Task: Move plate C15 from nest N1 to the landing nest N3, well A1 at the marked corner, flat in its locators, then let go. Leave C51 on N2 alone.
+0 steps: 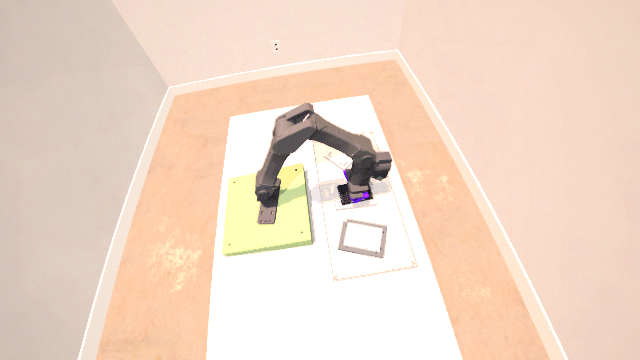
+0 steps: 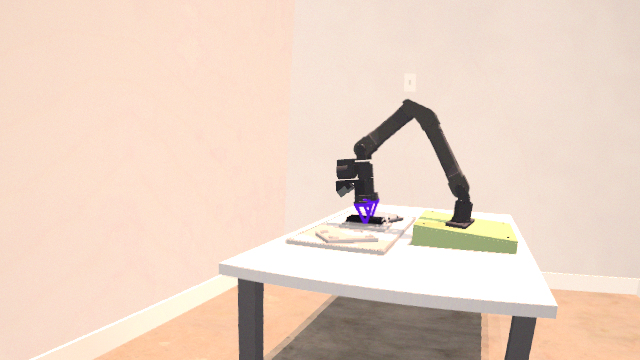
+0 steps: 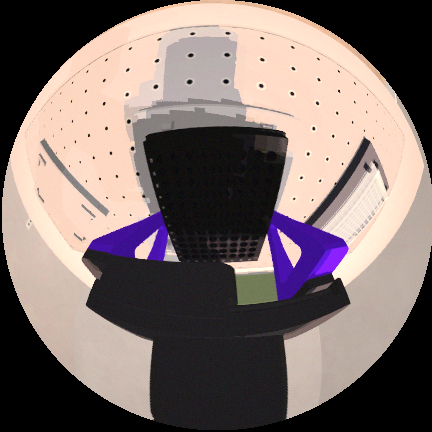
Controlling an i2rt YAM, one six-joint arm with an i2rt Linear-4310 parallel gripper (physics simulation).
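A black well plate (image 1: 344, 195) (image 2: 352, 219) (image 3: 220, 180), taken to be C15, is between the purple fingers of my gripper (image 1: 354, 186) (image 2: 366, 219) (image 3: 217, 214), which is shut on its two sides. The plate looks roughly level, at or just over a pale nest (image 1: 345, 206) in the middle of the pegboard. Whether it touches the locators is hidden. A pale plate (image 1: 363, 237) (image 3: 361, 205), likely C51, sits in a grey-framed nest (image 1: 384, 245) (image 3: 342, 181) at the near end. Labels and the marked corner are not readable.
Another low nest (image 1: 337, 159) (image 3: 74, 180) lies at the far end of the perforated board (image 1: 400, 255) (image 3: 280, 75). The arm stands on a yellow-green block (image 1: 245, 230) (image 2: 465, 241) beside the board, on a white table (image 1: 270, 310) (image 2: 450, 280).
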